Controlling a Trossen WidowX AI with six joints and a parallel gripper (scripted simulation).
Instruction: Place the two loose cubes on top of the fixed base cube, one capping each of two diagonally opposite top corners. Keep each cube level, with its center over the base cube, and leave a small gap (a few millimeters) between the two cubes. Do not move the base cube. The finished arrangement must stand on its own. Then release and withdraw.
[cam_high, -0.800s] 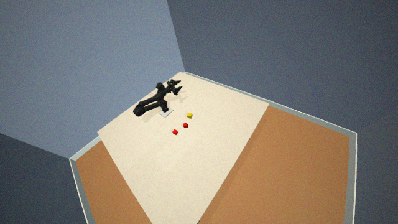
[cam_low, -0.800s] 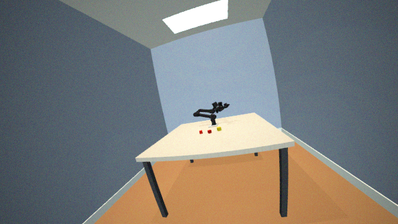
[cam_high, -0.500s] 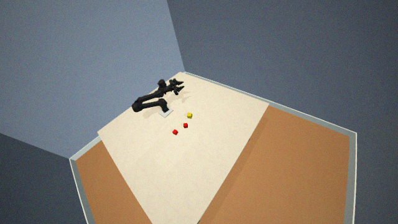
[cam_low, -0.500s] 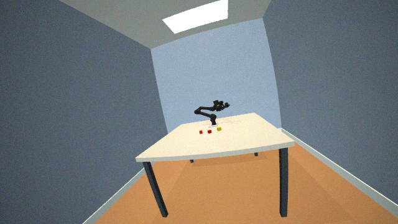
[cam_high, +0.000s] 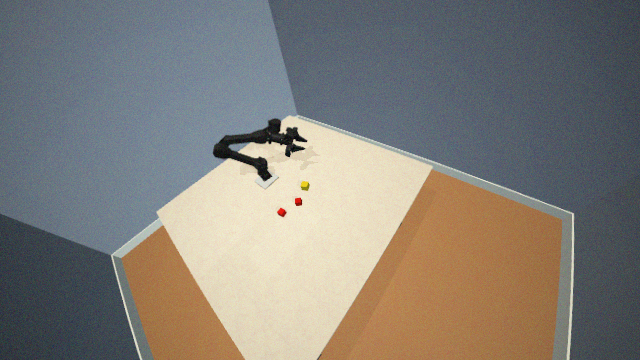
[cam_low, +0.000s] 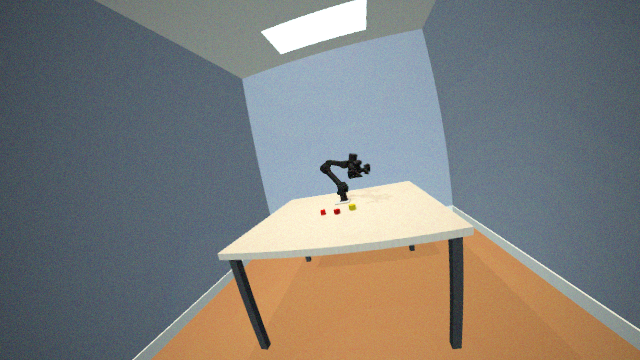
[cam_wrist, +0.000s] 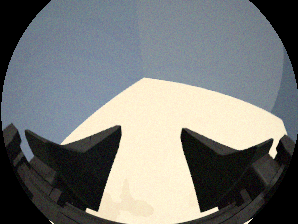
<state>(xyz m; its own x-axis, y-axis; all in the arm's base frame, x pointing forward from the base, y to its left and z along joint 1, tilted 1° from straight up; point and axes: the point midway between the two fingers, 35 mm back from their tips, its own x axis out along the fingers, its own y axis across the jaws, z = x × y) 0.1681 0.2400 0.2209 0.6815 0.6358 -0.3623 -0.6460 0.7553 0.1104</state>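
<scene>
Right now the yellow cube is 210 mm below my gripper tip, 120 mm to the right of it and 80 mm ahead of it.
</scene>
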